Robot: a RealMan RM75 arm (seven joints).
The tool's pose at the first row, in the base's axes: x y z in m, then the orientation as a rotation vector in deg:
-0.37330 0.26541 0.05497 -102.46 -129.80 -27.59
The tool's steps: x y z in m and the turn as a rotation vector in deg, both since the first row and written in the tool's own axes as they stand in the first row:
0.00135 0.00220 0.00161 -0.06 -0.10 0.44
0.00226 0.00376 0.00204 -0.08 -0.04 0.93
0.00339 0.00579 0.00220 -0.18 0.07 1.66
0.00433 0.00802 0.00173 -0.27 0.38 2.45
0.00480 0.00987 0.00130 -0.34 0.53 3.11
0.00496 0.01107 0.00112 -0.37 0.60 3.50
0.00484 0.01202 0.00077 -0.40 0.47 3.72
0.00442 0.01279 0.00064 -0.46 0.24 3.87
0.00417 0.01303 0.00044 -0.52 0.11 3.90
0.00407 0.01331 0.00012 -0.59 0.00 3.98
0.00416 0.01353 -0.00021 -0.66 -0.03 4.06
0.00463 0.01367 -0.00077 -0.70 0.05 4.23
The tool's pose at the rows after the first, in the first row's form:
-0.37143 0.26770 0.05424 -103.01 -129.43 -27.50
-0.37012 0.26901 0.05437 -103.49 -128.90 -27.49
-0.36842 0.27051 0.05488 -104.23 -128.11 -27.56
-0.36649 0.27164 0.05592 -104.88 -127.12 -27.77
-0.36482 0.27228 0.05671 -105.49 -126.35 -27.85
-0.36370 0.27261 0.05708 -105.86 -125.91 -27.87
-0.36276 0.27256 0.05748 -106.18 -125.78 -27.76
-0.36192 0.27230 0.05754 -106.51 -125.78 -27.62
-0.36163 0.27204 0.05766 -106.66 -125.84 -27.59
-0.36135 0.27189 0.05796 -106.84 -125.84 -27.57
-0.36117 0.27189 0.05832 -106.98 -125.79 -27.62
-0.36116 0.27213 0.05902 -107.12 -125.56 -27.70

